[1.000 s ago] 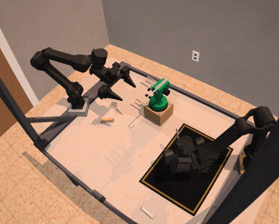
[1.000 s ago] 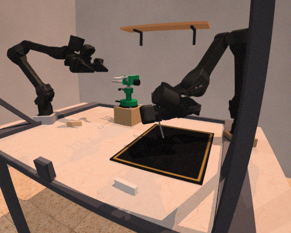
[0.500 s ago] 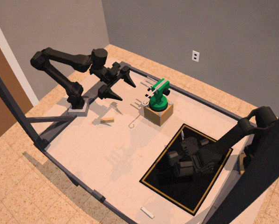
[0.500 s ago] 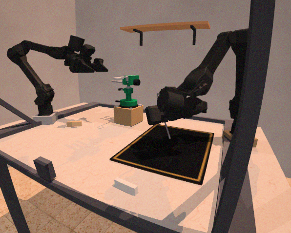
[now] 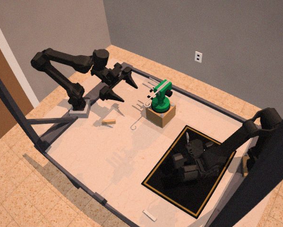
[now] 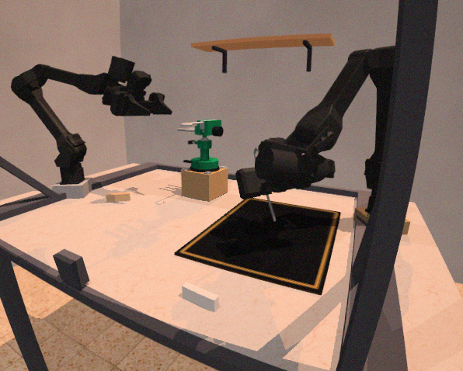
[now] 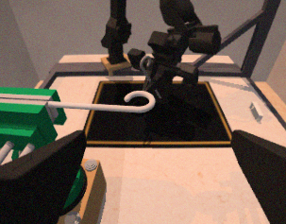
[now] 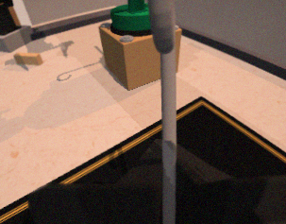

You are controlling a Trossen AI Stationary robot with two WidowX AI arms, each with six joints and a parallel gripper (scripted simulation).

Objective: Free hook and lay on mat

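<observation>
The mat lies 110 mm below my right hand, 30 mm to the right of it and 20 mm behind it. From my right hand the other things lie so: white block 300 mm behind, 100 mm below, 50 mm to the left; then small wooden block 450 mm to the left, 100 mm below, 50 mm ahead.
</observation>
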